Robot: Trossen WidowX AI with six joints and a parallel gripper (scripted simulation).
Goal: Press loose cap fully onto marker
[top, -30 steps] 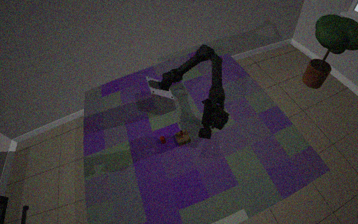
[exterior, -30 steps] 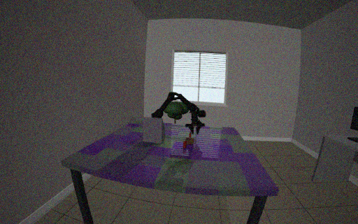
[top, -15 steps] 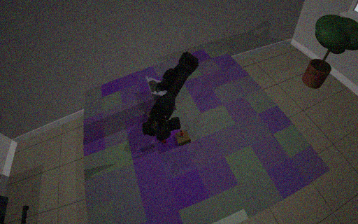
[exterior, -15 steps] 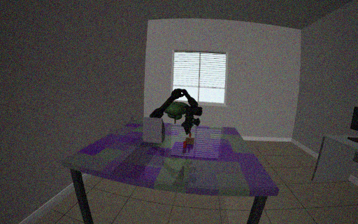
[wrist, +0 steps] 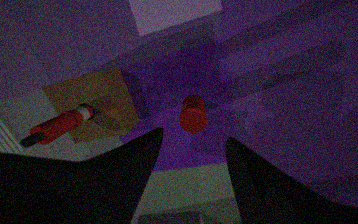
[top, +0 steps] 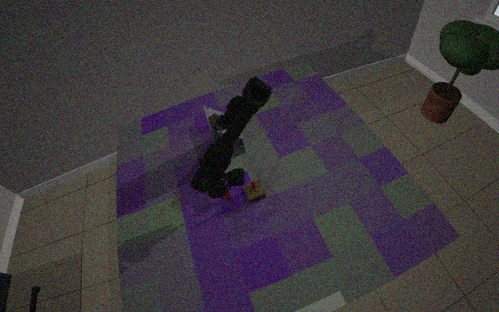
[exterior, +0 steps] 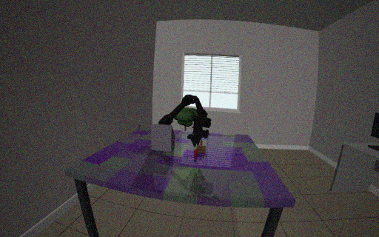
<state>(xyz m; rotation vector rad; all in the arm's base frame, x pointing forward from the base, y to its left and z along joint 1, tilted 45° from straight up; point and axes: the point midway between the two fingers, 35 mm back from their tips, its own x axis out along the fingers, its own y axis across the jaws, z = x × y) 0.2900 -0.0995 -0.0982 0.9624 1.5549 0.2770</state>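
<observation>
The red cap lies 5 cm below my gripper tip. The rest, counted from my gripper tip: block 11 cm to the left, 6 cm below, 4 cm ahead.
</observation>
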